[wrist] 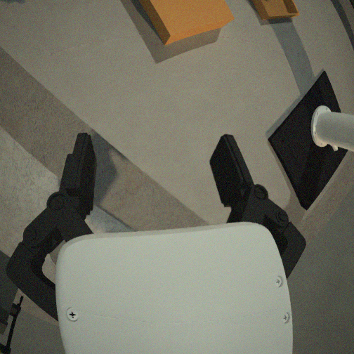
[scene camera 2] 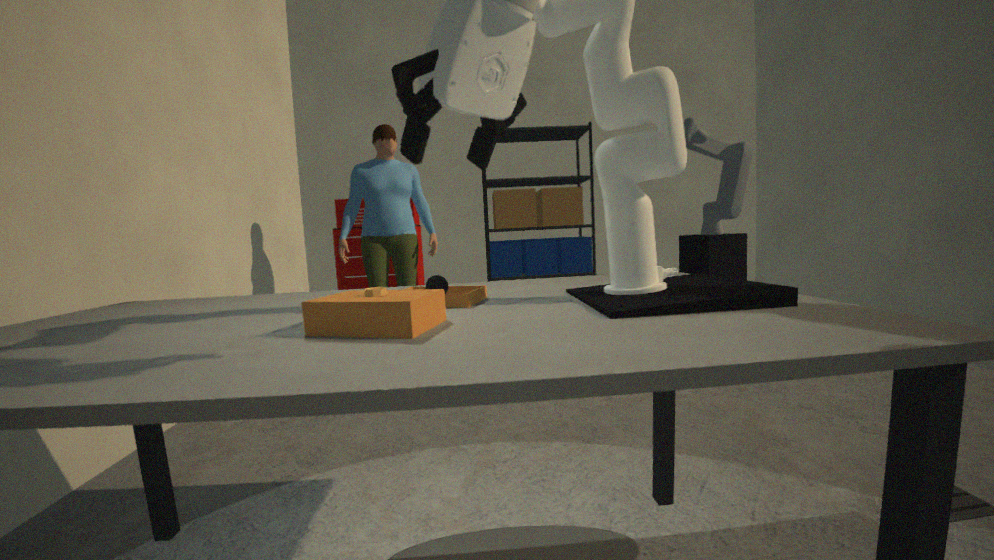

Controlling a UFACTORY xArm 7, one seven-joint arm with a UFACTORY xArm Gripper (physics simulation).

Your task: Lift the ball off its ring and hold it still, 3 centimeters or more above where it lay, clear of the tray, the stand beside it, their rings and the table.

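Seen in the pictures: gripper, fingertip midpoint: [scene camera 2: 445, 161]; arm's base, link origin: [scene camera 2: 634, 289].
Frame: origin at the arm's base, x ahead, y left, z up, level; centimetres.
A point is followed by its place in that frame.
Note:
A small black ball [scene camera 2: 436, 283] @[z 3.0, x 39.7, y -13.5 cm] shows in the scene view just behind the back right edge of an orange block-like stand [scene camera 2: 358, 318] @[z 1.4, x 53.9, y 12.5 cm] [wrist: 192, 20], in front of the left part of a lower orange tray [scene camera 2: 467, 297] @[z 0.5, x 34.3, y -5.7 cm] [wrist: 272, 10]. The ring under the ball is hidden. A small pale yellow ring-like piece [scene camera 2: 375, 292] @[z 4.6, x 51.4, y 8.2 cm] sits on top of the stand. The ball does not show in the wrist view. My gripper [scene camera 2: 447, 158] @[z 21.2, x 41.5, y 30.8 cm] [wrist: 156, 146] is wide open with nothing between its fingers, high above the table, the stand and the tray.
The grey table [scene camera 2: 556, 354] @[z -1.6, x 29.8, y 32.1 cm] [wrist: 165, 105] carries these things. The arm's white base stands on a black plate [scene camera 2: 723, 299] @[z 0.5, x -4.2, y 20.4 cm] [wrist: 300, 155] to the right. A person [scene camera 2: 389, 198], a red cabinet [scene camera 2: 340, 260] and a shelf rack [scene camera 2: 593, 201] stand behind the table.

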